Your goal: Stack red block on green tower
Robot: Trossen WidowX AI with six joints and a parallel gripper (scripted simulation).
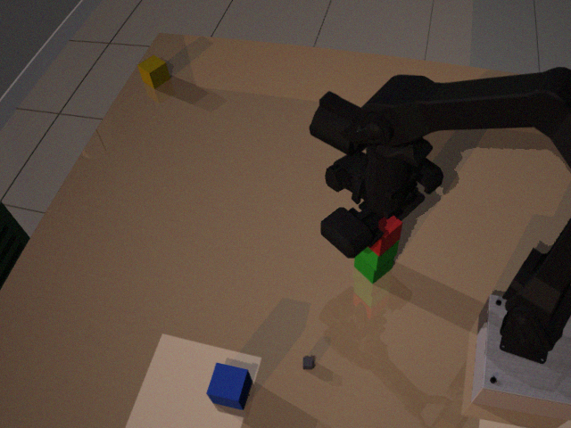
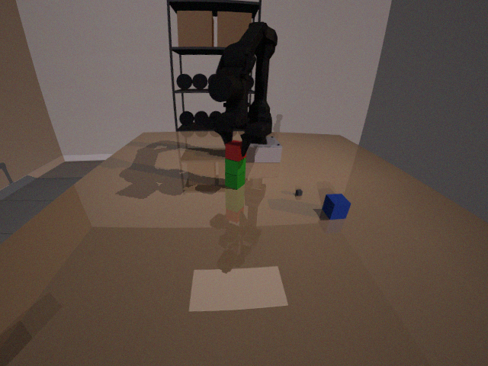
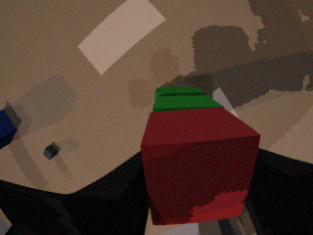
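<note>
Now: gripper tip 1 cm below the red block. The rest, counted from my gripper tip: green block (3 cm below); small dark cube (19 cm to the left, 9 cm below, 4 cm ahead); blue block (27 cm to the left, 13 cm ahead, 7 cm below).
</note>
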